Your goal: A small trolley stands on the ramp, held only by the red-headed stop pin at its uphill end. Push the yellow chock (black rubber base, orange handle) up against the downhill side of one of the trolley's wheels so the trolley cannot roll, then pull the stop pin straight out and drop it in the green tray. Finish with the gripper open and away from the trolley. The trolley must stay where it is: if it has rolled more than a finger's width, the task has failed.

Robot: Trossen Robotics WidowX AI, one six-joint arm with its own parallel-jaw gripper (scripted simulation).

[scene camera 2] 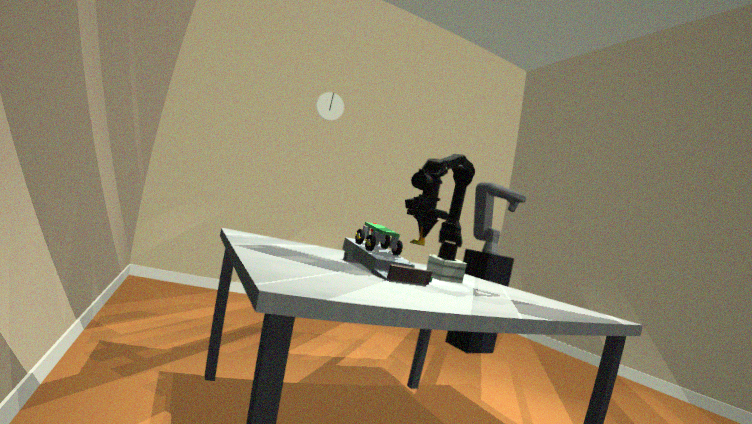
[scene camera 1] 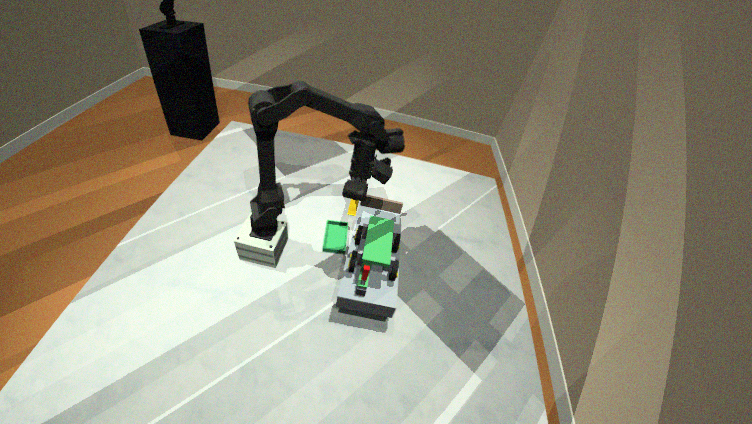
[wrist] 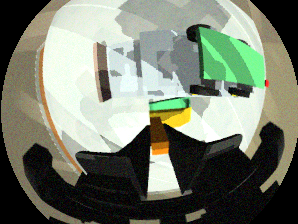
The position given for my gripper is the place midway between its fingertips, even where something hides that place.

Note:
My gripper (scene camera 1: 355,195) carries a yellow chock (wrist: 176,117). I also see a green-topped trolley (scene camera 1: 381,239) and a dark brown block (wrist: 99,50).
The green-topped trolley is seen too in scene camera 2 (scene camera 2: 381,234) and in the wrist view (wrist: 222,57). My gripper also shows in scene camera 2 (scene camera 2: 422,237) and in the wrist view (wrist: 155,127).

